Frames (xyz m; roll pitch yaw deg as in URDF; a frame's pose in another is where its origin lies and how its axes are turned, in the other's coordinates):
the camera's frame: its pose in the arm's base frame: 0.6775 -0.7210 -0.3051 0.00 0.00 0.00
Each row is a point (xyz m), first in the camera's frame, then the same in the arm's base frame.
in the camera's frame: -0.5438 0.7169 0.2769
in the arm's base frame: 0.1337 -0.0041 -0.0282
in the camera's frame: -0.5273 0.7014 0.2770
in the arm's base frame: 0.1502 -0.0196 -0.0281
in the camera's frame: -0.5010 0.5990 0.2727
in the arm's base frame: 0.1765 -0.1220 -0.0324
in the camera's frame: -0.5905 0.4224 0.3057
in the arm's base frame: 0.0870 -0.2986 0.0006
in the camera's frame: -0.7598 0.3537 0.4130
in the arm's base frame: -0.0823 -0.3673 0.1079
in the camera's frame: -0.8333 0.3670 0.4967
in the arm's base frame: -0.1558 -0.3540 0.1916
